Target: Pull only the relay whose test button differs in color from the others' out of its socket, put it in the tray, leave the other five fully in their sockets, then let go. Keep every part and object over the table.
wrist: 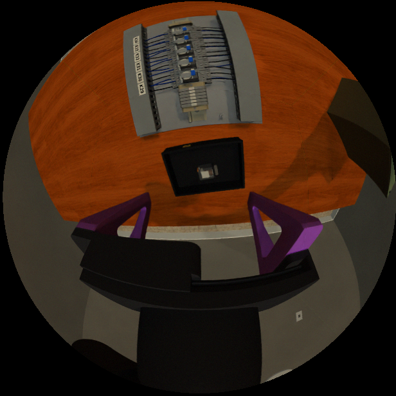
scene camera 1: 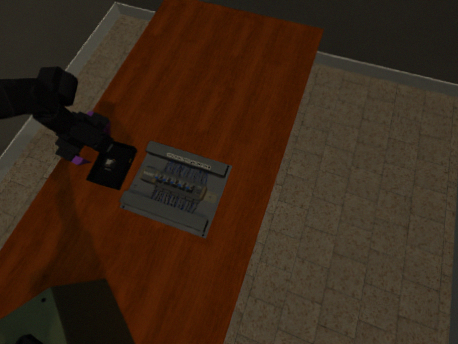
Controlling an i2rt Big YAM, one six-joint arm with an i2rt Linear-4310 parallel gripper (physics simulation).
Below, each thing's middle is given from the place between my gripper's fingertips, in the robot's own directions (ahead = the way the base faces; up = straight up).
My gripper is now 3 cm short of the grey panel [scene camera 1: 205, 209], 19 cm to the left of it and 19 cm above it.
